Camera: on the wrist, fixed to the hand. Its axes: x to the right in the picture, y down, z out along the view.
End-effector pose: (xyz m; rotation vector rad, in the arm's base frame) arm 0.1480 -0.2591 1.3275 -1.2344 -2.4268 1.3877
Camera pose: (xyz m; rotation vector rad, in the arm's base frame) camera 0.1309 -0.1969 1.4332 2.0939 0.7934 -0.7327
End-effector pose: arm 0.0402 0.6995 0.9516 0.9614 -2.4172 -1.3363
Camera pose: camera 0.1017 0.5923 0.9434 -1.0134 -1.9417 -0.8712
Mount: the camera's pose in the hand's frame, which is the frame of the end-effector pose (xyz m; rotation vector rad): 0.0222 -0.0737 -0.0970 -0.2297 -0.1351 1.5905
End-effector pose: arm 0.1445 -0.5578 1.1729 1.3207 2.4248 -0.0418
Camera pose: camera 0.0433 -0.5614 1.2442 2.5116 0.6907 0.5043
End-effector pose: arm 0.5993 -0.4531 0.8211 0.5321 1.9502 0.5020
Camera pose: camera 0.4917 -0.5117 0.8030 1.8528 0.9431 1.5424
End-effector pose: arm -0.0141 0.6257 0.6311 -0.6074 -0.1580 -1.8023
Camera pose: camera -0.1180 0.5912 0.5731 -0.6866 0.3750 -0.2322
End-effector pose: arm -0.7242 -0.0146 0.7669 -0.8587 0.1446 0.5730
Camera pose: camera -0.6562 -0.1159 0.7455 -0.7895 0.6659 2.1544
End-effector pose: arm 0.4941 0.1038 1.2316 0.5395 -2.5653 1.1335
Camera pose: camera 0.5174 0.1260 1.3512 1.3703 2.2106 -0.7499
